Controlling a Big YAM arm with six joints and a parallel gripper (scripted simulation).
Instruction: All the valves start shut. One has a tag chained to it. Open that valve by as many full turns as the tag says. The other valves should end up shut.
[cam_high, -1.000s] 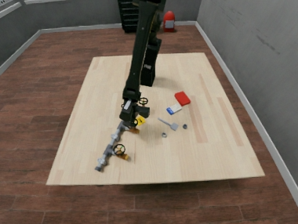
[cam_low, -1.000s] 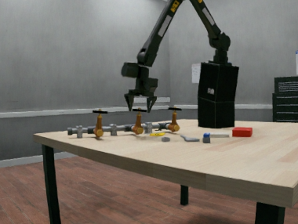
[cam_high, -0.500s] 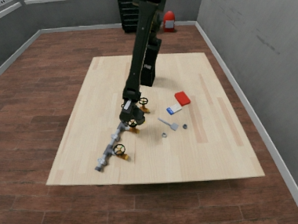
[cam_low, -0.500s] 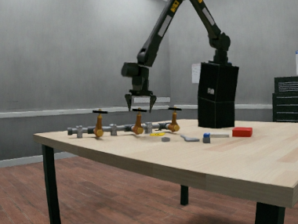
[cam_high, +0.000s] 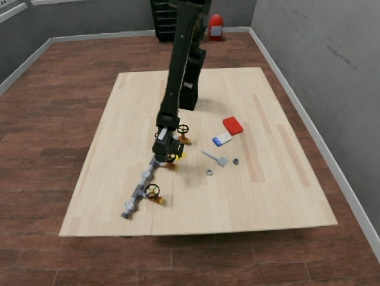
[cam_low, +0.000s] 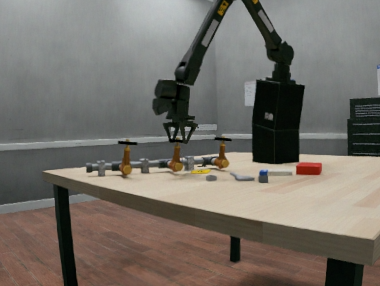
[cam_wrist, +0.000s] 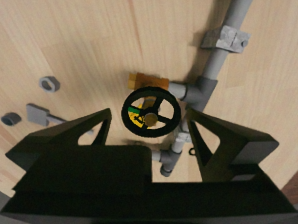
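The yellow tag is 9 cm behind my hand, 2 cm to the left of it and 12 cm below it. Also, from my hand: blue-and-white block 18 cm behind, 29 cm to the left, 11 cm below; then grey flat tool 5 cm behind, 25 cm to the left, 11 cm below; then grey part 2 cm behind, 35 cm to the left, 11 cm below.
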